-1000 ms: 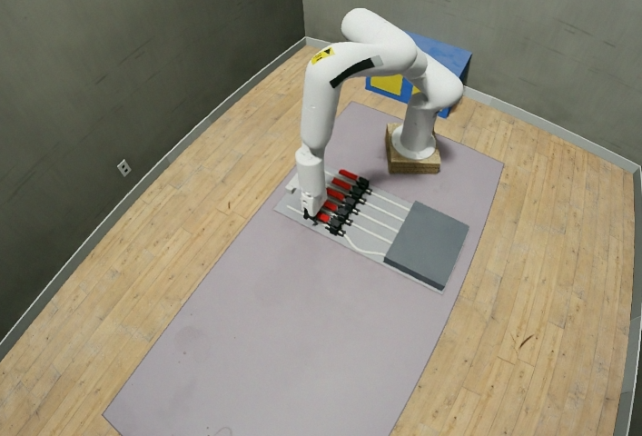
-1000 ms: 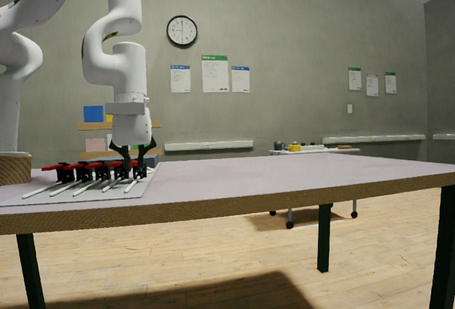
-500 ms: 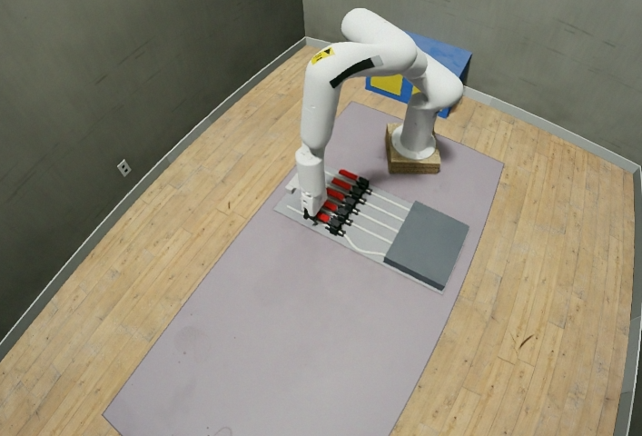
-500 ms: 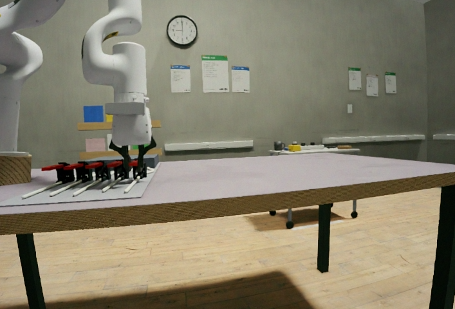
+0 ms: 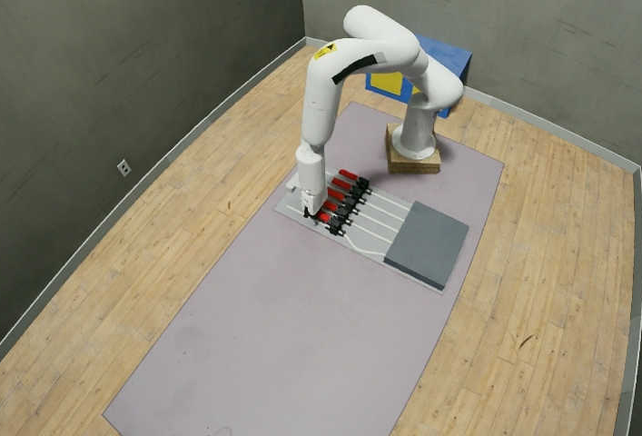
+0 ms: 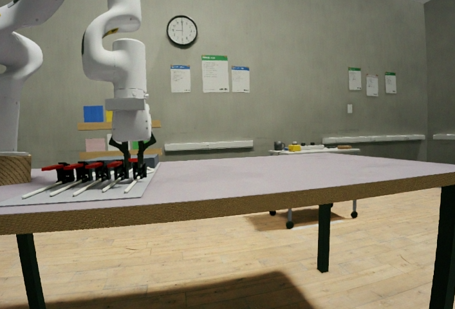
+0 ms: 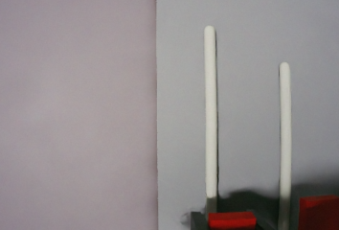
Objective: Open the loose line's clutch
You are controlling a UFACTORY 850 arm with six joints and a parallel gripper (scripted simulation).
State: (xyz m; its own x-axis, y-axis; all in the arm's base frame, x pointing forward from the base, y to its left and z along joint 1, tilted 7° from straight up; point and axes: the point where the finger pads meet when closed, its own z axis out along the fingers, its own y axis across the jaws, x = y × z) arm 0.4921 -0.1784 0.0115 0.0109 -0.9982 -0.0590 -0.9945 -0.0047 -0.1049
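The light grey plate is 11 cm behind my hand, 6 cm to the right of it and 6 cm below it.
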